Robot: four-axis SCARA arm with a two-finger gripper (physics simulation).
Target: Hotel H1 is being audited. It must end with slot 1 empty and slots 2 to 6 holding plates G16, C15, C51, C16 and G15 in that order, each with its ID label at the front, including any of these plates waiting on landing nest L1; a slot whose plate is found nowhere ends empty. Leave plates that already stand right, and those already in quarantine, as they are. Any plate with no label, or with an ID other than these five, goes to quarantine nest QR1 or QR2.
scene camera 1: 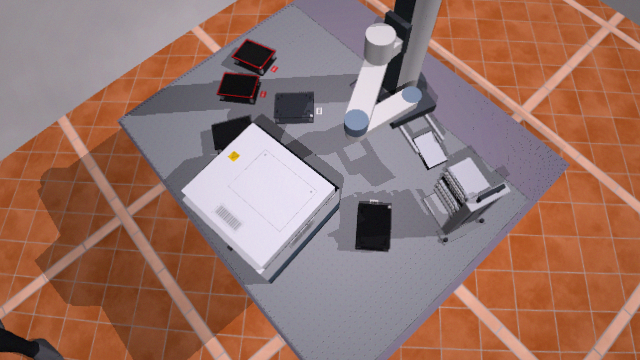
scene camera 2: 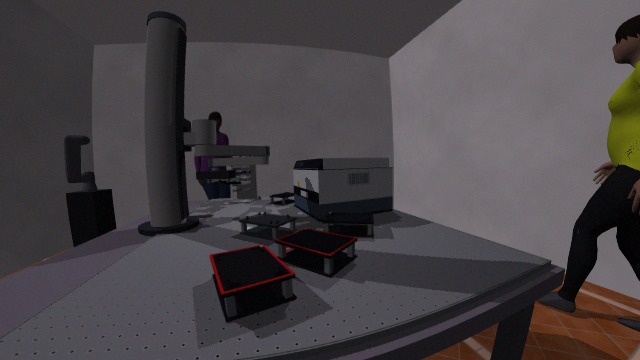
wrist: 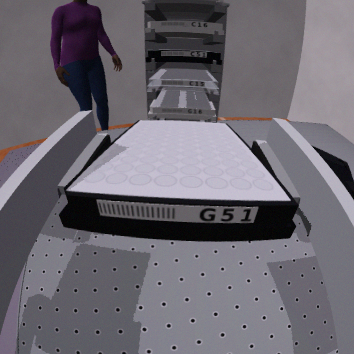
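Pixels of known places: gripper, fingertip midpoint: [scene camera 1: 430,146] [wrist: 181,125]; arm's base at its link origin: [scene camera 1: 398,86] [scene camera 2: 170,226].
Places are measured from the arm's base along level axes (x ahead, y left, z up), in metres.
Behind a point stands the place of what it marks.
My gripper [scene camera 1: 430,142] @[x 0.224, y 0.336, z 0.179 m] [wrist: 181,125] @[x 0.224, y 0.336, z 0.179 m] is shut on a black-framed plate with a pale top, labelled G51 [scene camera 1: 430,149] @[x 0.225, y 0.341, z 0.168 m] [wrist: 175,172] @[x 0.213, y 0.300, z 0.176 m]. It holds the plate level above the table, outside hotel H1 [scene camera 1: 457,217] @[x 0.363, y 0.576, z 0.196 m] [wrist: 186,6]. In the wrist view, the hotel holds, from low to high, plate G16 [wrist: 182,102] @[x 0.264, y 0.480, z 0.147 m], plate C15 [wrist: 182,76] @[x 0.263, y 0.480, z 0.182 m], black plate C51 [wrist: 184,53] @[x 0.259, y 0.459, z 0.213 m] and plate C16 [wrist: 192,25] @[x 0.266, y 0.457, z 0.247 m], labels facing the camera. The levels below G16 are hidden by the held plate. The two red-rimmed quarantine nests [scene camera 1: 253,53] @[x 0.382, y -0.554, z 0.063 m] [scene camera 1: 239,86] @[x 0.540, y -0.448, z 0.062 m] [scene camera 2: 250,267] @[x 0.390, y -0.570, z 0.063 m] [scene camera 2: 316,241] @[x 0.538, y -0.472, z 0.063 m] bear no plate.
A dark nest [scene camera 1: 294,106] @[x 0.431, y -0.200, z 0.063 m] [scene camera 2: 267,220] @[x 0.428, y -0.234, z 0.063 m] and a black nest [scene camera 1: 373,227] @[x 0.555, y 0.395, z 0.063 m] stand on the table [scene camera 1: 310,310] @[x 0.915, y 0.456, z 0.013 m]; their labels are too small to read. Another black nest [scene camera 1: 230,131] @[x 0.703, y -0.289, z 0.062 m] stands beside the large white device [scene camera 1: 260,190] @[x 0.791, y 0.093, z 0.268 m] [scene camera 2: 350,185] @[x 0.777, y -0.113, z 0.152 m]. The arm's column [scene camera 2: 164,125] @[x 0.035, y -0.067, z 0.420 m] rises at one edge.
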